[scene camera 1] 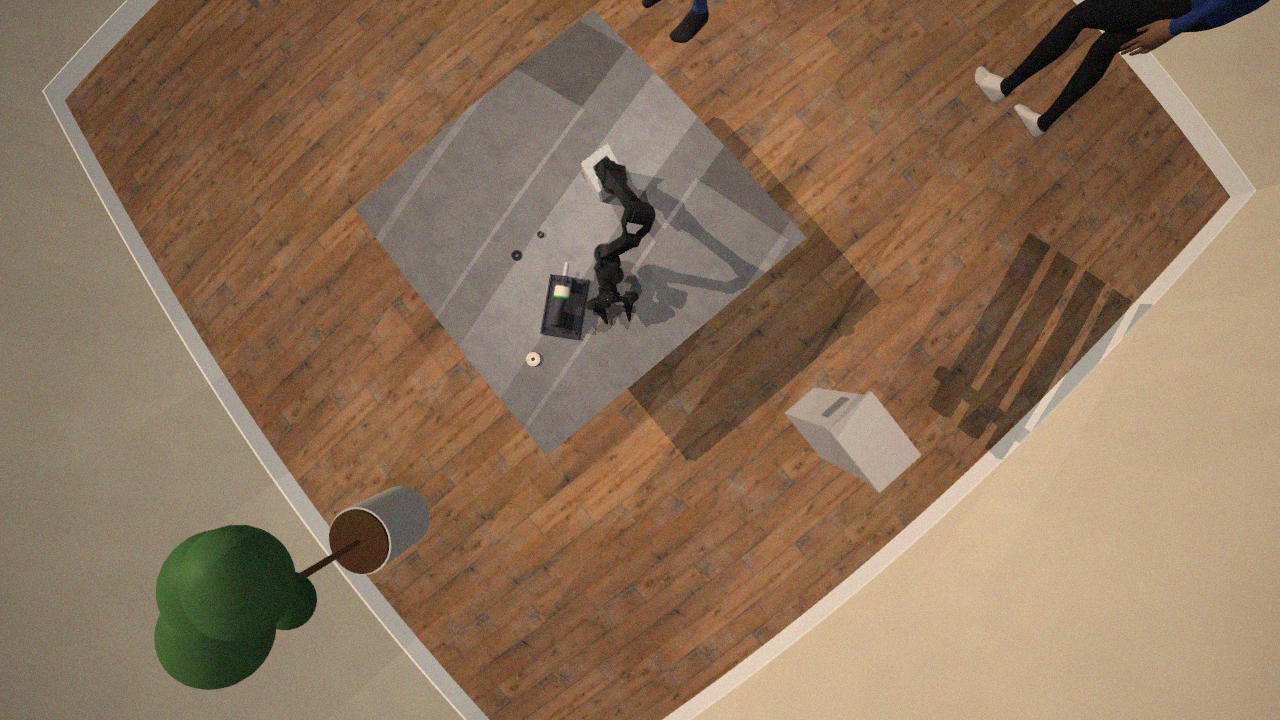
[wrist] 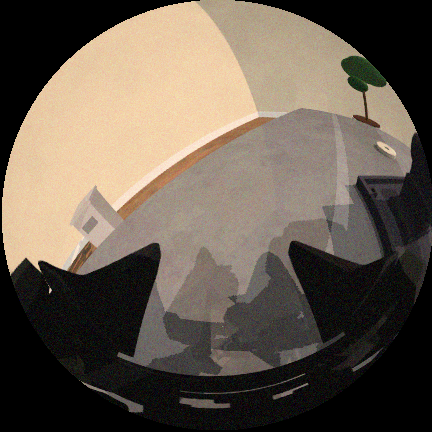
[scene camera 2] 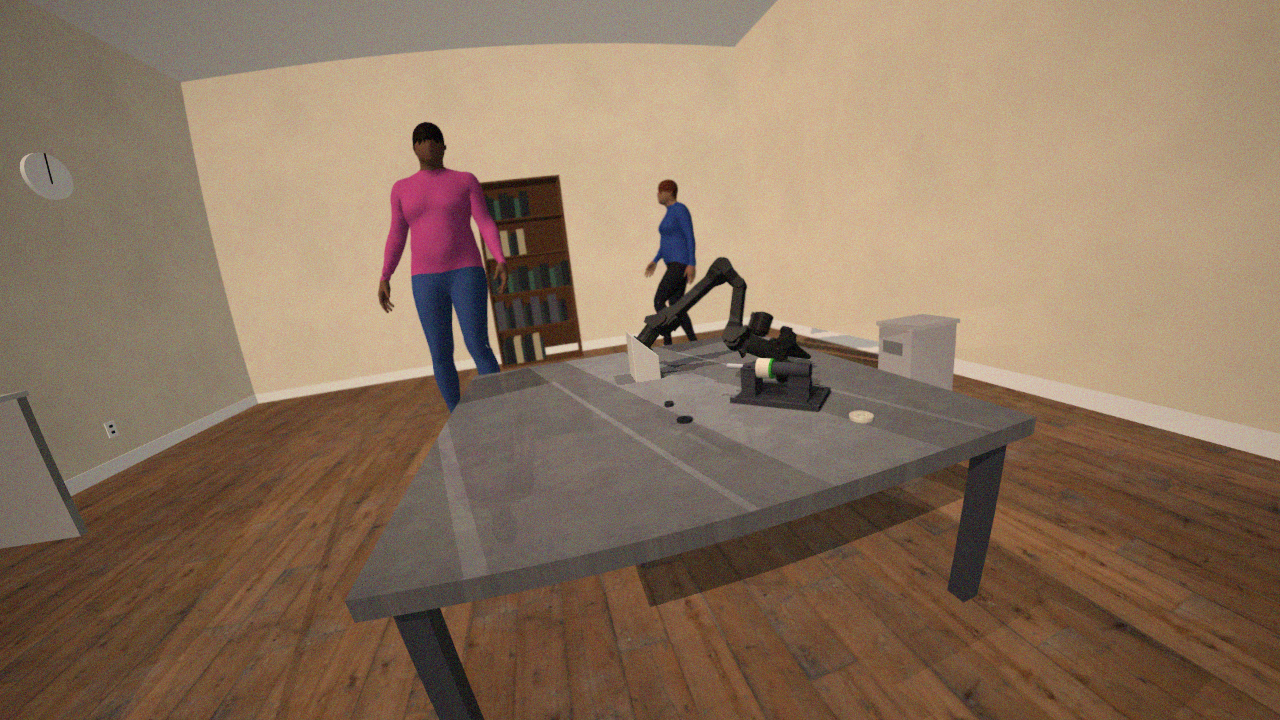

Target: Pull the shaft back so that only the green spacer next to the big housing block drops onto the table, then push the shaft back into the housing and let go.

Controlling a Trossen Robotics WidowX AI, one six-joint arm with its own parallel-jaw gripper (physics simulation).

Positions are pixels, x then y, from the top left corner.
Scene:
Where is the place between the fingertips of the gripper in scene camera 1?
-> At 618, 322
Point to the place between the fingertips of the gripper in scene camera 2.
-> At 810, 366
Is the gripper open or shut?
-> Open.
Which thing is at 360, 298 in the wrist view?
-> The gripper.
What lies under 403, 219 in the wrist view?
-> A dark housing fixture.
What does the gripper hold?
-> Nothing.

